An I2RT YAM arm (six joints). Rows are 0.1 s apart.
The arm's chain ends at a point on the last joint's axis. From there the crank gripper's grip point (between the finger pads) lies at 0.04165 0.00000 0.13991 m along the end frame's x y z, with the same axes.
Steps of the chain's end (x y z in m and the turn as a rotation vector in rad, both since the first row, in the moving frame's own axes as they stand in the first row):
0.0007 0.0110 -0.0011 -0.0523 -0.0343 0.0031
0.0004 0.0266 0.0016 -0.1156 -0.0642 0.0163
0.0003 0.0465 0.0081 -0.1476 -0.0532 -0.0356
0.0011 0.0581 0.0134 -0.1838 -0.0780 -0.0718
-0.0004 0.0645 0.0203 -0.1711 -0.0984 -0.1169
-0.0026 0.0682 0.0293 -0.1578 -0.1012 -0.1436
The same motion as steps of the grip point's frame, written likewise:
-0.0041 0.0185 0.0001 -0.0523 -0.0343 0.0031
-0.0088 0.0435 0.0030 -0.1156 -0.0642 0.0163
-0.0068 0.0659 0.0087 -0.1476 -0.0532 -0.0356
-0.0090 0.0813 0.0141 -0.1838 -0.0780 -0.0718
-0.0131 0.0846 0.0221 -0.1711 -0.0984 -0.1169
-0.0157 0.0855 0.0315 -0.1578 -0.1012 -0.1436

